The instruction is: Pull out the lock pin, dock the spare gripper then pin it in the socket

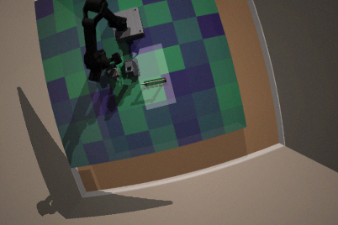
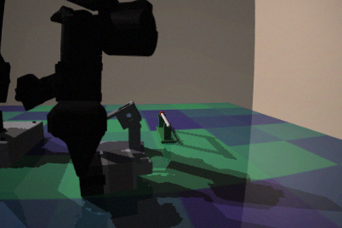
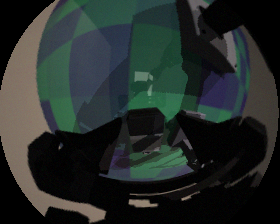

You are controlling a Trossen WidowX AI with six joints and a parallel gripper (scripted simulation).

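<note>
My gripper tip is 5 cm short of the spare gripper and 2 cm above it. From my gripper tip the other things lie so: grey mount (12 cm to the left, 6 cm ahead, 1 cm above); then small green bracket (25 cm to the left, 16 cm ahead, 1 cm below).
</note>
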